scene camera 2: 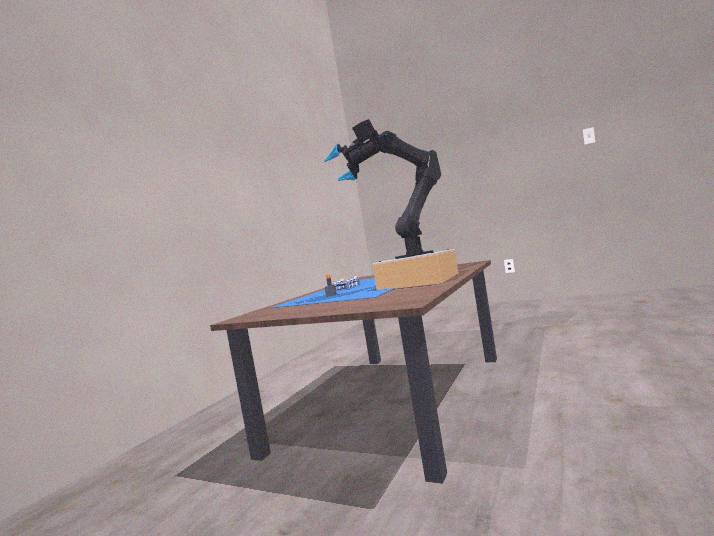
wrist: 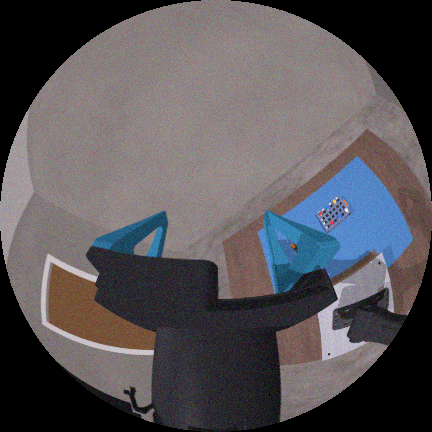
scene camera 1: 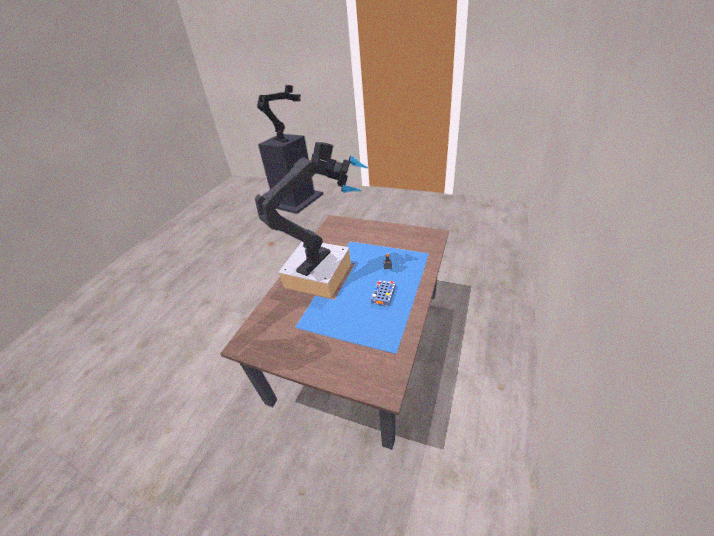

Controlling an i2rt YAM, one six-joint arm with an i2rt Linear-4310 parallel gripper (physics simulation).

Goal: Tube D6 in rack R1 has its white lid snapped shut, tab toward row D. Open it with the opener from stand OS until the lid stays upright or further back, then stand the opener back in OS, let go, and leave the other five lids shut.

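Places are measured from the arm's base along level axes (x left, y back, z up), in centimetres.
Pixels of known places: gripper, fingertip midpoint: (scene camera 2: 331, 170) (wrist: 215, 215) (scene camera 1: 364, 179); arm's base, origin of the base link: (scene camera 2: 415, 255) (wrist: 361, 310) (scene camera 1: 314, 261).
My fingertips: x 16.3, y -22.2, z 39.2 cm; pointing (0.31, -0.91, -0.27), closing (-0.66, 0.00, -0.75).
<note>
For each thing: its top centre in the pictures, then the offset to it from my fingertips. Level surfaces: height alone.
- grey tube rack R1, middle of its top: (wrist: 333, 210) (scene camera 2: 345, 278) (scene camera 1: 383, 289) dx -13.2, dy -13.7, dz -45.2 cm
- opener, middle of its top: (wrist: 292, 245) (scene camera 2: 327, 274) (scene camera 1: 387, 253) dx +5.8, dy -6.2, dz -40.9 cm
- blue mat, its level: dz -49.4 cm
- wooden table, its level: dz -49.7 cm
The grey tube rack R1 (scene camera 1: 382, 293) (scene camera 2: 346, 283) (wrist: 333, 213) lies on the blue mat and holds several small coloured and white lids; which one is D6 and how each lid stands is too small to tell. The dark opener stand OS (scene camera 1: 387, 264) (scene camera 2: 330, 291) stands on the mat beside the rack. The opener (scene camera 1: 387, 256) (scene camera 2: 328, 278) (wrist: 294, 246) stands upright in it with an orange top, seen in the wrist view through the opening of one finger. My gripper (scene camera 1: 358, 175) (scene camera 2: 331, 170) (wrist: 215, 215) is open and empty, high above the table and well apart from the rack and stand.
The blue mat (scene camera 1: 346, 323) (scene camera 2: 305, 301) (wrist: 395, 230) lies on the wooden table (scene camera 1: 276, 346) (scene camera 2: 322, 314) (wrist: 240, 260). The arm's base sits on a white-topped box (scene camera 1: 308, 285) (scene camera 2: 415, 271) (wrist: 330, 340). A second arm on a dark pedestal (scene camera 1: 288, 173) stands beyond the table.
</note>
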